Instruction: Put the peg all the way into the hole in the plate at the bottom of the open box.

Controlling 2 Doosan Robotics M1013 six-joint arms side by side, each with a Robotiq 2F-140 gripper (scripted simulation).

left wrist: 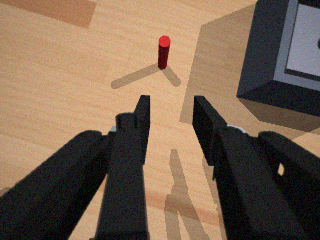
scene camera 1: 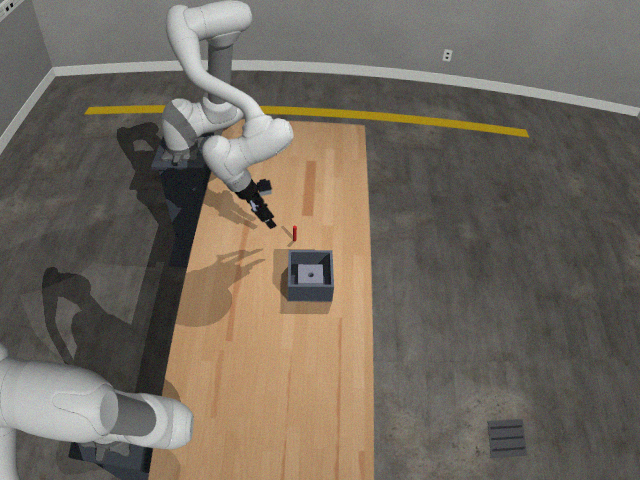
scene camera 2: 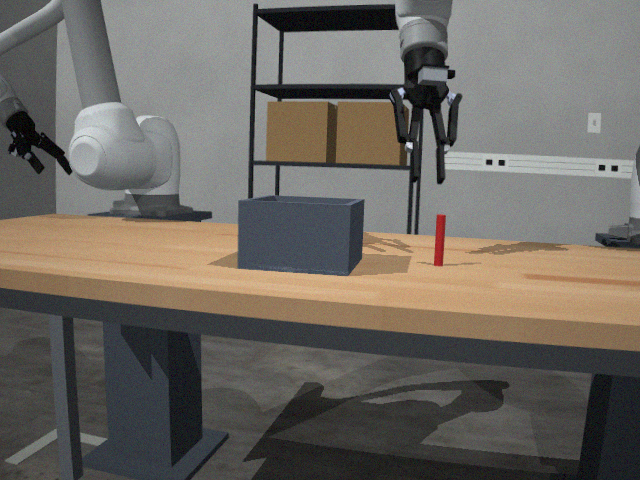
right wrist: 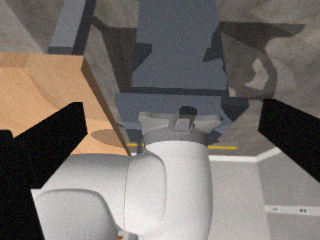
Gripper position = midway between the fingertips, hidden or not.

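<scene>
A grey box (scene camera 1: 297,292) is part of the scene, as are the robot's left gripper (scene camera 2: 428,180) and right gripper (scene camera 2: 56,171). The wrist views show the grippers as well: the left gripper (left wrist: 171,110) and the right gripper (right wrist: 172,116).
</scene>
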